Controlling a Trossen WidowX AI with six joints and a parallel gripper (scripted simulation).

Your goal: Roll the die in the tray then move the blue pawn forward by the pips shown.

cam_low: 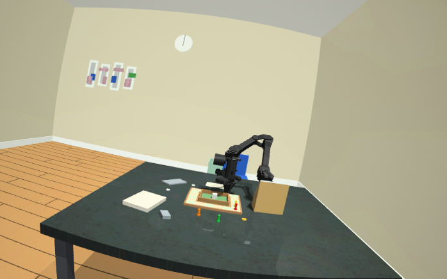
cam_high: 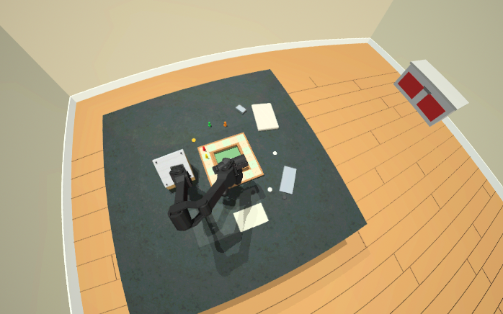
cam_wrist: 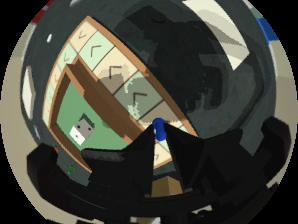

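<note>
Now: gripper tip 100 mm to the right of the white die and 60 mm short of it. From my gripper tip the other things lie so: yellow pawn (170 mm to the left, 60 mm behind, 10 mm above); then green tray (110 mm to the left, 60 mm ahead, 10 mm below); then blue pawn (10 mm above).
</note>
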